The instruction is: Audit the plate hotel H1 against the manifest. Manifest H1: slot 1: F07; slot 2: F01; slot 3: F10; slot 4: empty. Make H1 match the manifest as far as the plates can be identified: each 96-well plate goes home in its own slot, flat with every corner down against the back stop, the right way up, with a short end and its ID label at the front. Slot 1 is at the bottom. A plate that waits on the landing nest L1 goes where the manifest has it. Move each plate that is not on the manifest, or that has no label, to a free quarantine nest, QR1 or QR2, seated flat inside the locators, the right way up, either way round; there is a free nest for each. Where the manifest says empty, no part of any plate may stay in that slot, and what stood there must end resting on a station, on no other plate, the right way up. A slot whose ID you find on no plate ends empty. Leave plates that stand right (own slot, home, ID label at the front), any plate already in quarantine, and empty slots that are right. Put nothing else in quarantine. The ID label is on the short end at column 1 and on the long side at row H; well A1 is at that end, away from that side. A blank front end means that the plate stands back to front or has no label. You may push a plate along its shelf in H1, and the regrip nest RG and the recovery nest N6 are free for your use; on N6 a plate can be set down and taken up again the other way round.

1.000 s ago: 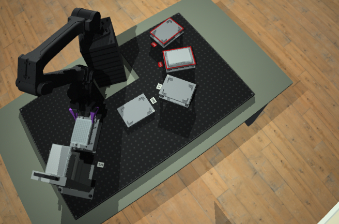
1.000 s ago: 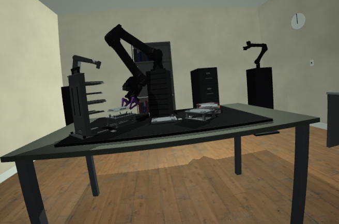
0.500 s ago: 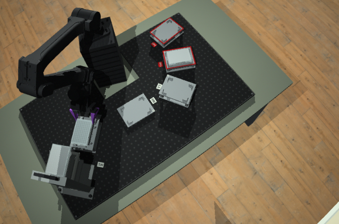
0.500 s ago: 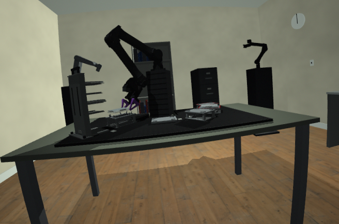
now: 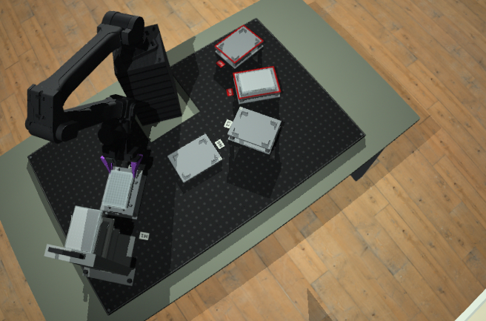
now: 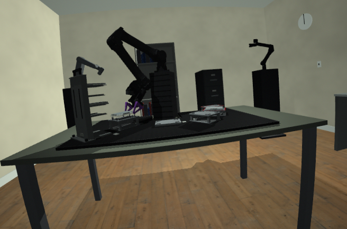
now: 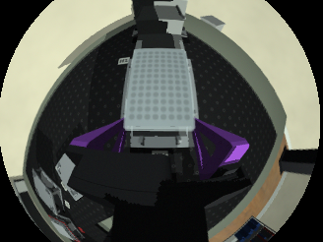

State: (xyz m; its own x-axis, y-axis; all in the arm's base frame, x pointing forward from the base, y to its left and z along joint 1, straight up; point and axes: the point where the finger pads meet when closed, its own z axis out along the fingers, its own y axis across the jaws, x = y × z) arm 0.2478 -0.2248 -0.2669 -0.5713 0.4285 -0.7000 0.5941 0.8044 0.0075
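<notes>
My gripper is now 4 cm short of the regrip nest RG, 3 cm to the left of it and 3 cm above it. Round my hand: plate hotel H1 (26 cm ahead, 19 cm to the right, 8 cm above); recovery nest N6 (25 cm to the left, 8 cm below, 4 cm ahead); grey 96-well plate (19 cm ahead, 19 cm above, 14 cm to the right).
</notes>
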